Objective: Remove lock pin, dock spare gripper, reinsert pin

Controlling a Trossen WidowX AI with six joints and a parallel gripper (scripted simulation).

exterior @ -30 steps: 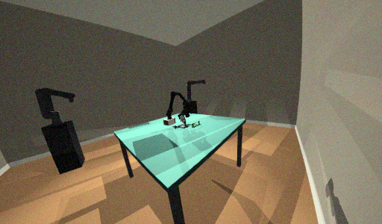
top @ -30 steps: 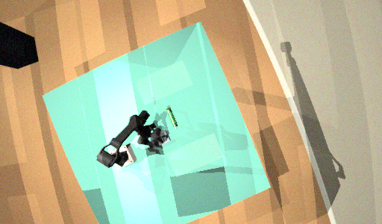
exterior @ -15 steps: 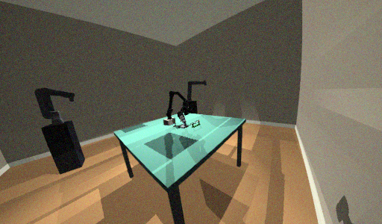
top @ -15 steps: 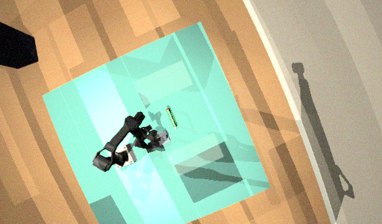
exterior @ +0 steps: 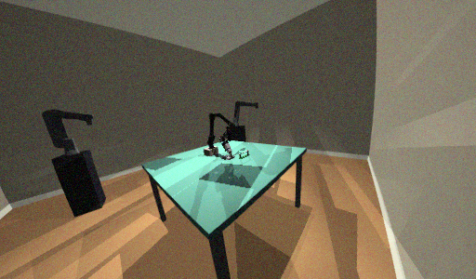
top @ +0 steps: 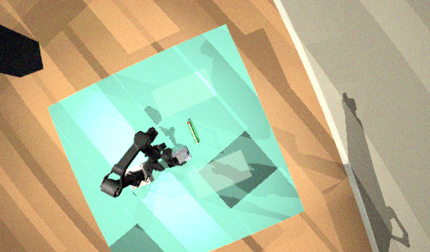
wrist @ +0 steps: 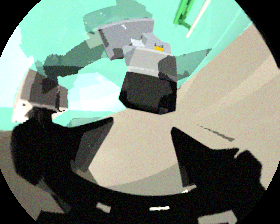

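My gripper tip is 150 mm short of the green bar, 150 mm to the right of it and 160 mm above it. Round my gripper tip: spare gripper (40 mm ahead, 20 mm to the left, 60 mm below); then grey mount (50 mm ahead, 30 mm to the left, 130 mm below).
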